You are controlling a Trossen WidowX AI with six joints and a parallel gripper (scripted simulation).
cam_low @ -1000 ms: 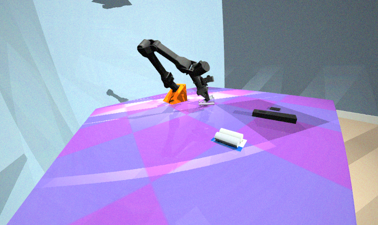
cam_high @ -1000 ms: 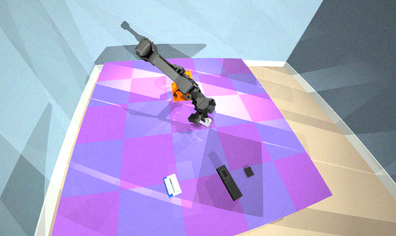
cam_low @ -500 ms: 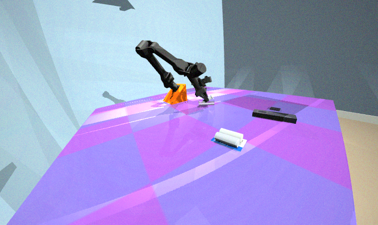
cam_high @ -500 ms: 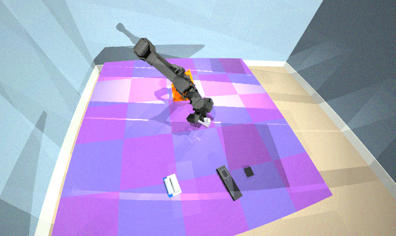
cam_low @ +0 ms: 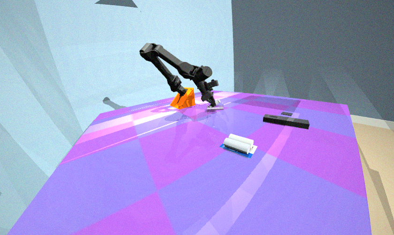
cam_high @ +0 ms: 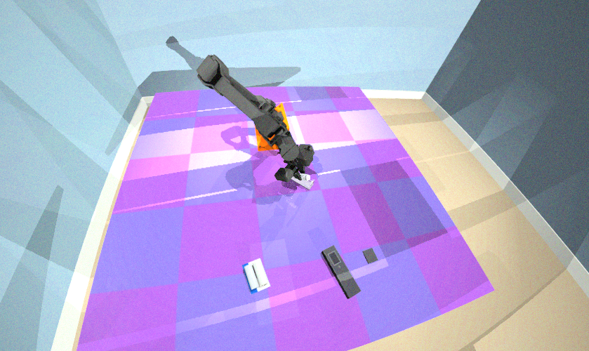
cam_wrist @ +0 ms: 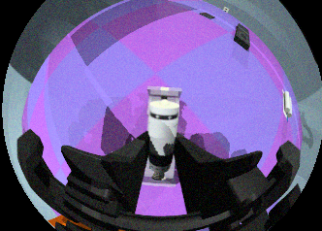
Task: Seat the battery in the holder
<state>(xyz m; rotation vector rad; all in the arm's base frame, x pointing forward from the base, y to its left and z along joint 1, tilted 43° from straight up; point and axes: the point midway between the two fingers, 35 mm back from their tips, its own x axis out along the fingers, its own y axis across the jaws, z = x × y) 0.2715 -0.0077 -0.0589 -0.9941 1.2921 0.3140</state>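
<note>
Right now the battery is 10 mm above my gripper tip. From my gripper tip the other things lie so: black battery door: 340 mm ahead, 150 mm to the left, 20 mm below; white-and-blue battery pack: 310 mm ahead, 230 mm to the right, 10 mm below; black remote: 360 mm ahead, 30 mm to the left, 10 mm below.
</note>
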